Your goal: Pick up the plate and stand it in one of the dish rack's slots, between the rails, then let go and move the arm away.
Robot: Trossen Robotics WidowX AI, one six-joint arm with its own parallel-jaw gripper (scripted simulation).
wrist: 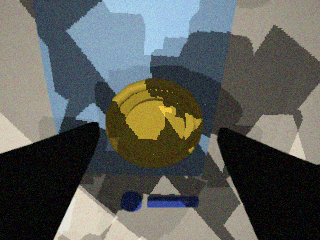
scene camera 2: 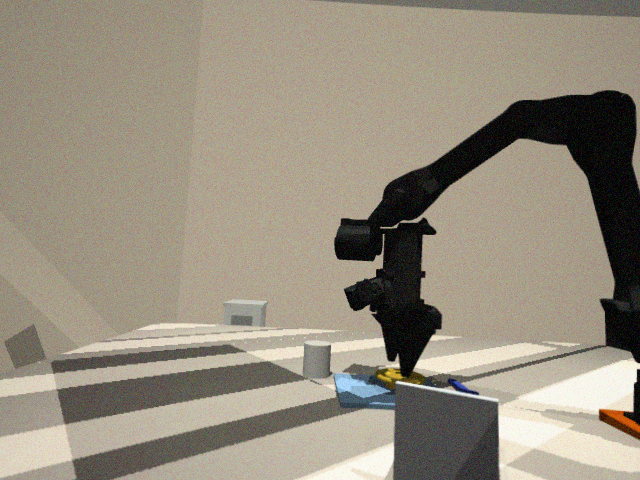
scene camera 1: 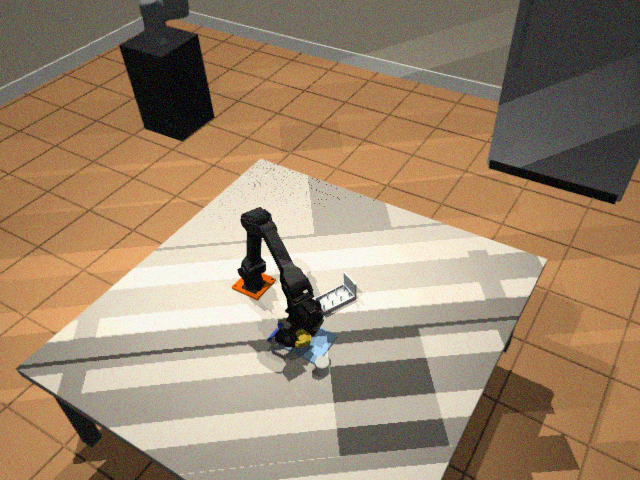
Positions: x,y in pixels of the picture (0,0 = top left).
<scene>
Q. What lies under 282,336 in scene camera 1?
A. The gripper.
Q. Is the gripper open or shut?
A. Open.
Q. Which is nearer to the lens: the plate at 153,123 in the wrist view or the blue spoon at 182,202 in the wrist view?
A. The plate.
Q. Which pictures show the gripper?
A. The wrist view, scene camera 2 and scene camera 1: all of them.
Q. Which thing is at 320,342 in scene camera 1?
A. A light blue mat.
</scene>
